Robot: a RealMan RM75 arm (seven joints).
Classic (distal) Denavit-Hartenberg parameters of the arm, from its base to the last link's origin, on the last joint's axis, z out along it. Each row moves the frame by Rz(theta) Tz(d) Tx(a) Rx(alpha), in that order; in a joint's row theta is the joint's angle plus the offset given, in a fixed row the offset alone. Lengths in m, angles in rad.
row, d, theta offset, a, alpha
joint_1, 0.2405, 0, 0, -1.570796
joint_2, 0, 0, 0, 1.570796
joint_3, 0.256, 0, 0, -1.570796
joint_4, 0, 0, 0, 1.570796
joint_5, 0.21, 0, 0, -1.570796
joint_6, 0, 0, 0, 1.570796
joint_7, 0.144, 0, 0, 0
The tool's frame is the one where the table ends.
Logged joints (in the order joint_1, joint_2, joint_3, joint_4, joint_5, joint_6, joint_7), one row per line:
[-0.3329 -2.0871 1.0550 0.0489 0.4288 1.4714 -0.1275]
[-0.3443 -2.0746 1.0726 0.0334 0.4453 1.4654 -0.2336]
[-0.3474 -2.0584 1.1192 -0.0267 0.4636 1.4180 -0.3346]
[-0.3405 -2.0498 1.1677 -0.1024 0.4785 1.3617 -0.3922]
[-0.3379 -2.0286 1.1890 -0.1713 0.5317 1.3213 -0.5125]
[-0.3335 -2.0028 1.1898 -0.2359 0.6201 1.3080 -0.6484]
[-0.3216 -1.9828 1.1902 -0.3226 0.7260 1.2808 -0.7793]
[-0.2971 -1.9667 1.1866 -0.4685 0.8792 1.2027 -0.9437]
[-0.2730 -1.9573 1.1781 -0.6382 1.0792 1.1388 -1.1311]
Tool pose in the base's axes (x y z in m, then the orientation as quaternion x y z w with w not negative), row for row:
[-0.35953 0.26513 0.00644 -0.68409 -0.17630 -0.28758 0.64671]
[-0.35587 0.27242 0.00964 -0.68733 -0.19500 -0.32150 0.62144]
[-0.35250 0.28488 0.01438 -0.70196 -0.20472 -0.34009 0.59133]
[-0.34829 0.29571 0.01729 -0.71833 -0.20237 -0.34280 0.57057]
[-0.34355 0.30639 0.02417 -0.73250 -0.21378 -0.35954 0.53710]
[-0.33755 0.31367 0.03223 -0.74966 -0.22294 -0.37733 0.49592]
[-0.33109 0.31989 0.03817 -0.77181 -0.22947 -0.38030 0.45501]
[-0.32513 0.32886 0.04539 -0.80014 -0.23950 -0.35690 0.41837]
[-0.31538 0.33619 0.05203 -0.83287 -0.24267 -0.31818 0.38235]
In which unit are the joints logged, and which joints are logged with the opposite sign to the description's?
The joints are logged in radians. Opposite sign: joint_4.
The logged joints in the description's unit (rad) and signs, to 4 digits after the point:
[-0.3329 -2.0871 1.0550 -0.0489 0.4288 1.4714 -0.1275]
[-0.3443 -2.0746 1.0726 -0.0334 0.4453 1.4654 -0.2336]
[-0.3474 -2.0584 1.1192 0.0267 0.4636 1.4180 -0.3346]
[-0.3405 -2.0498 1.1677 0.1024 0.4785 1.3617 -0.3922]
[-0.3379 -2.0286 1.1890 0.1713 0.5317 1.3213 -0.5125]
[-0.3335 -2.0028 1.1898 0.2359 0.6201 1.3080 -0.6484]
[-0.3216 -1.9828 1.1902 0.3226 0.7260 1.2808 -0.7793]
[-0.2971 -1.9667 1.1866 0.4685 0.8792 1.2027 -0.9437]
[-0.2730 -1.9573 1.1781 0.6382 1.0792 1.1388 -1.1311]

